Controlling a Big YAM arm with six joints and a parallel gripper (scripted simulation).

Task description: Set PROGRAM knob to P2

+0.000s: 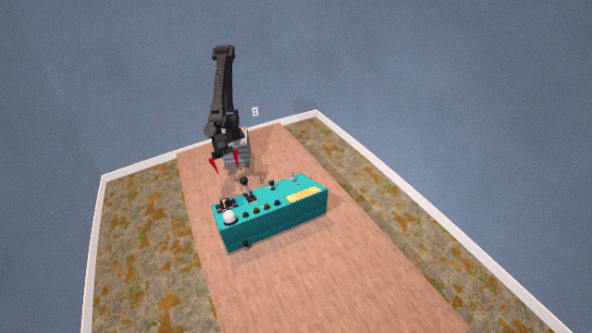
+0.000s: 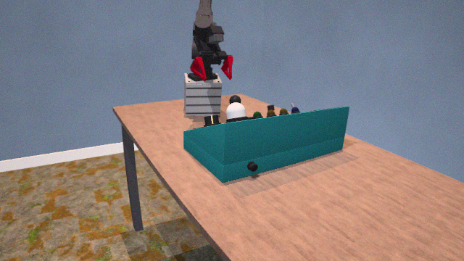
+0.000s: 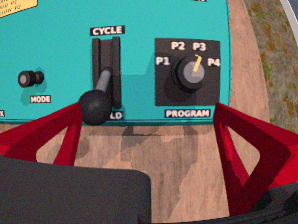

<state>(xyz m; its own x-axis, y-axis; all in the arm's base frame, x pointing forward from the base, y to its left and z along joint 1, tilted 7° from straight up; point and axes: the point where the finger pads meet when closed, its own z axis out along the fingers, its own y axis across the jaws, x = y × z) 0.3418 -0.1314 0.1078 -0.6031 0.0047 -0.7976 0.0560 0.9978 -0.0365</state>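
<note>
The black-ball lever is 11 cm below my hand, 6 cm to the left of it and 6 cm ahead of it. The rest, counted from my hand: teal console (14 cm below, 12 cm ahead, 11 cm to the left); then mode knob (18 cm to the left, 11 cm below, 8 cm ahead); then toggle (30 cm to the left, 12 cm below, 9 cm ahead).
</note>
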